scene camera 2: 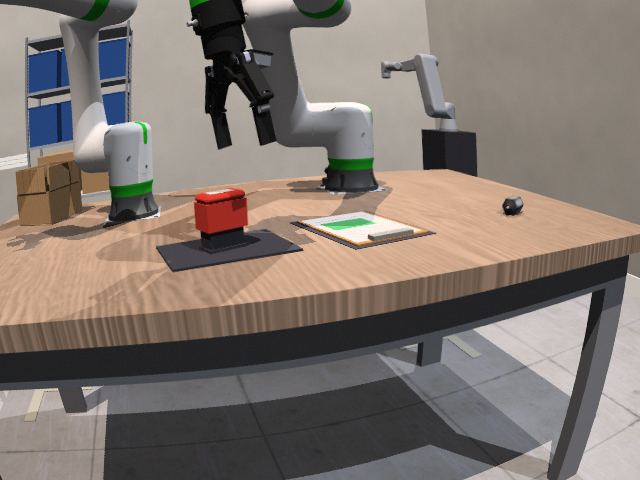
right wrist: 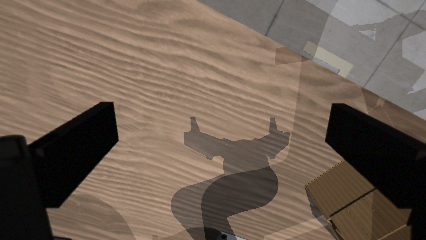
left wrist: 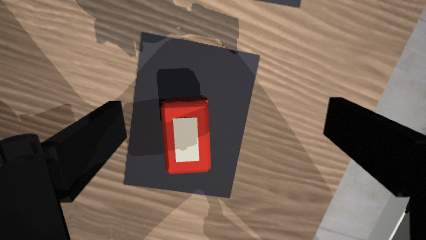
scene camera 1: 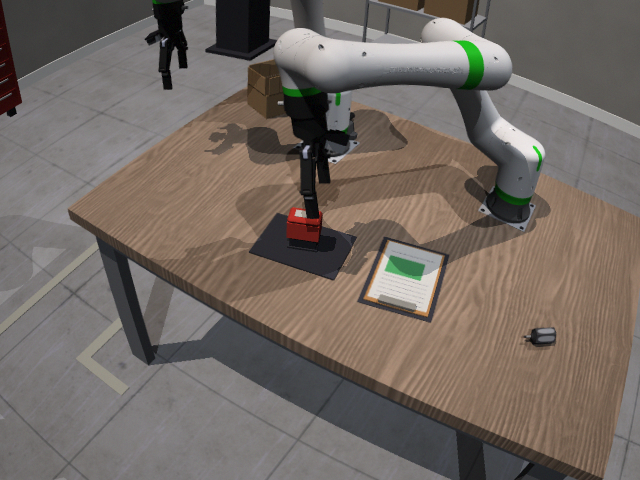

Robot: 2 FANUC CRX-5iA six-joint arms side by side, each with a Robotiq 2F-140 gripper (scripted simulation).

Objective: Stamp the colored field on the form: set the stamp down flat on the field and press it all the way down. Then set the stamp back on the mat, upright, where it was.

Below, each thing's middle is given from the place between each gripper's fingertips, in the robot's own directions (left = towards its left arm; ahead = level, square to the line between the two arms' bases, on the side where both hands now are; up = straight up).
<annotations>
My left hand (scene camera 2: 245, 145) is 2 cm past the dark mat (scene camera 1: 334, 246), 4 cm to the left of it and 19 cm above it. From my left hand the other things lie so: cardboard box (scene camera 1: 258, 87) 65 cm behind, 48 cm to the right, 12 cm below.
I see my right gripper (scene camera 1: 175, 78) 400 mm past the cardboard box, 200 mm above it and 150 mm to the right of it. Also, from my right hand: dark mat 590 mm to the left, 260 mm below, 230 mm ahead.
</annotations>
